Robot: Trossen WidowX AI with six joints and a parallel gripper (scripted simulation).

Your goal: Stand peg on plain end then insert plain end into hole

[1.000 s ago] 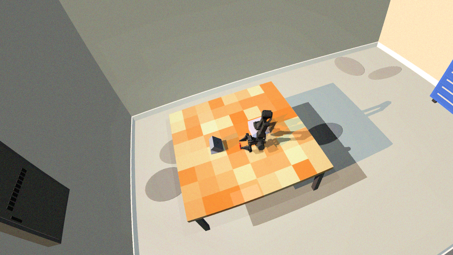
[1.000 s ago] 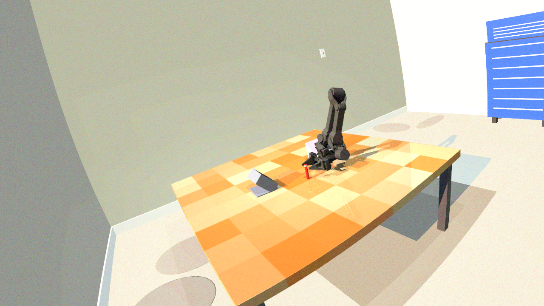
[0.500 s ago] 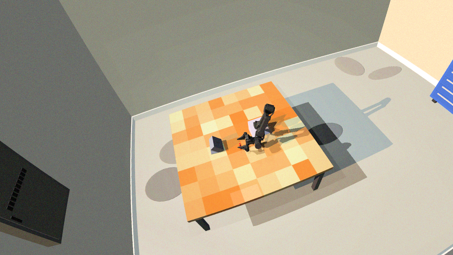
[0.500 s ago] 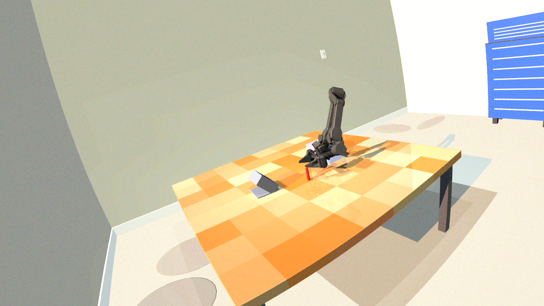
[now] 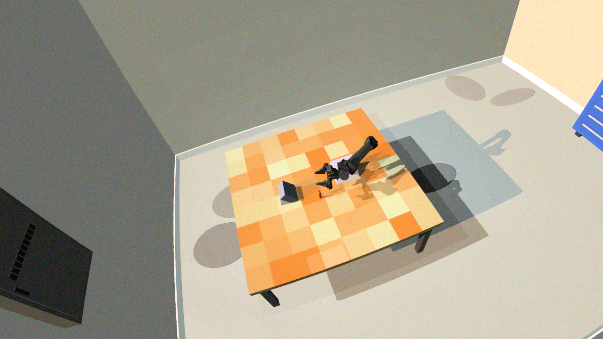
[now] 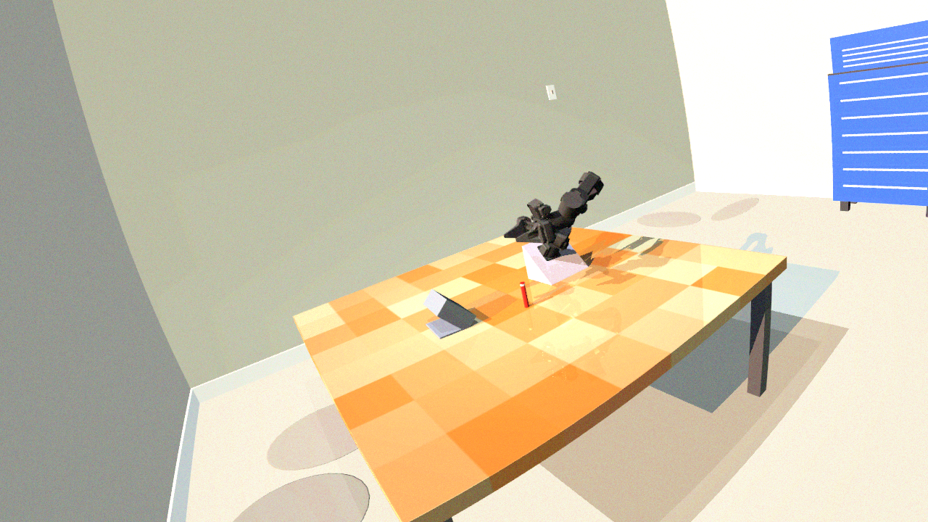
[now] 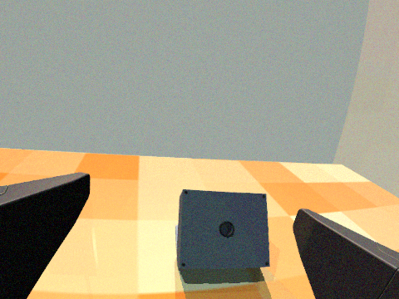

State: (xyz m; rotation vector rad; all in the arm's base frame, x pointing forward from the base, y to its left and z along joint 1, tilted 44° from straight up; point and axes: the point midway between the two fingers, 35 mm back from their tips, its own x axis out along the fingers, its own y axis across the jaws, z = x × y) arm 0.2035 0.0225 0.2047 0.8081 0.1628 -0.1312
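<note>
My gripper tip is now 160 mm above the red peg and 10 mm past it. The rest, counted from my gripper tip: dark sloped panel (200 mm ahead, 170 mm below, 100 mm to the right).
</note>
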